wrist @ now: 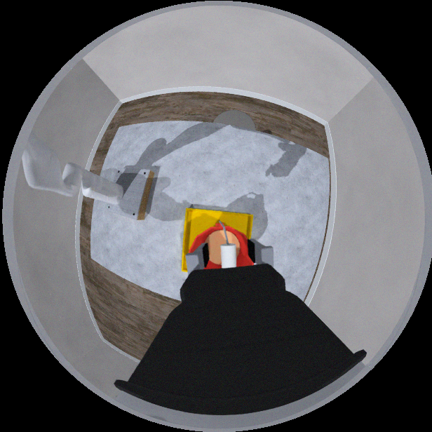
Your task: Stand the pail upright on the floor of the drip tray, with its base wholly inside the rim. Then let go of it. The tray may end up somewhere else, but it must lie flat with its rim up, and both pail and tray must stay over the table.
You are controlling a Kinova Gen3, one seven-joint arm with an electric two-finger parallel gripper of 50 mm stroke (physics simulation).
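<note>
The red pail (245, 254) is seen from above, mouth up and tan inside, and looks upright. It stands over the yellow drip tray (199, 222), which lies flat with its rim up. The pail's base is hidden, so whether it rests wholly inside the rim cannot be seen. The white grip (228, 256) of the pail's thin grey wire handle shows above the pail's mouth. My gripper (227, 249) is open over the pail, with a finger to each side of the white grip and not closed on it. The gripper's black body hides the near part of pail and tray.
A grey plate (131, 197) with a brown edge strip lies left of the tray, where the white robot arm (102, 190) comes in. The pale blue-grey table top (295, 215) ends at brown wooden flooring (130, 300) at front and back. Arm shadows fall across it.
</note>
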